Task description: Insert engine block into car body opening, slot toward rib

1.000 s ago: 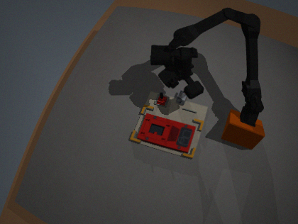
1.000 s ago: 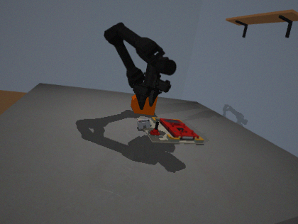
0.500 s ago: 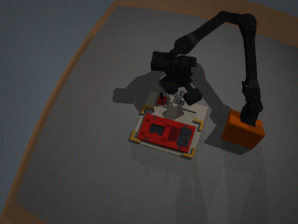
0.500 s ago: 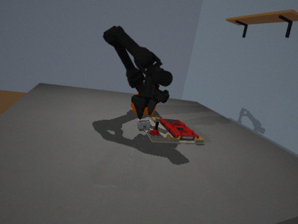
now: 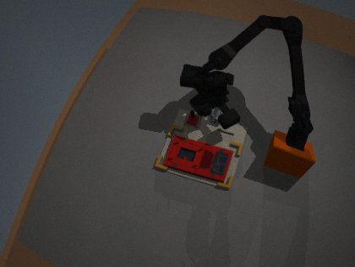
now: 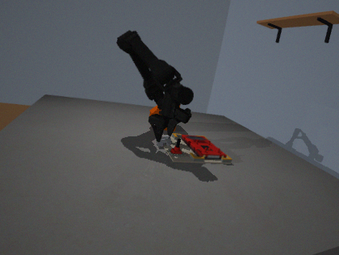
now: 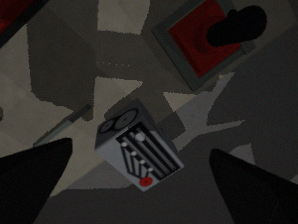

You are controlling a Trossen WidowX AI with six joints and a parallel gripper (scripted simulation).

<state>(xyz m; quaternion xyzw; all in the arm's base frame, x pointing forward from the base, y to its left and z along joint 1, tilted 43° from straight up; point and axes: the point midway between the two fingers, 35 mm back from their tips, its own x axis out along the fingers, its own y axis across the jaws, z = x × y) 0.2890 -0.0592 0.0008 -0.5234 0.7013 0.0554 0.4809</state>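
My gripper tip is 1 cm above the grey engine block. Also, from my gripper tip: stand: 7 cm ahead, 4 cm to the left, 1 cm above.
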